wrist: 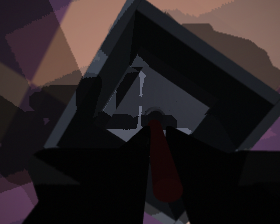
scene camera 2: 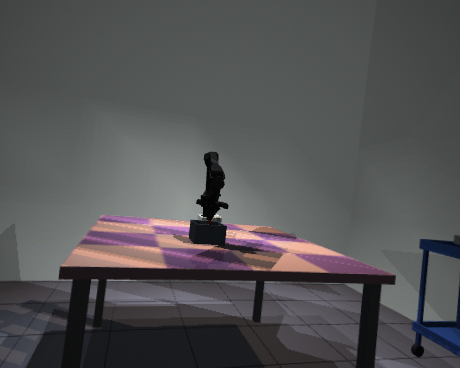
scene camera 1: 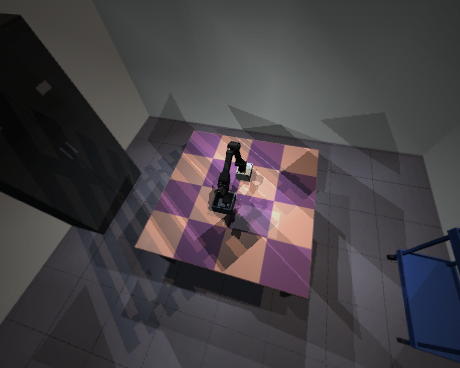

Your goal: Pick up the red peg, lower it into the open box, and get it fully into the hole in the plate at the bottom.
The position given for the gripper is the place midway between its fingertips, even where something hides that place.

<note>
In view: the gripper (wrist: 157,131), a dark box (scene camera 2: 200,232) and a plate (wrist: 150,91).
The dark box shows as well in the wrist view (wrist: 235,120). Scene camera 2 misses the plate, which is hidden by the dark box.
</note>
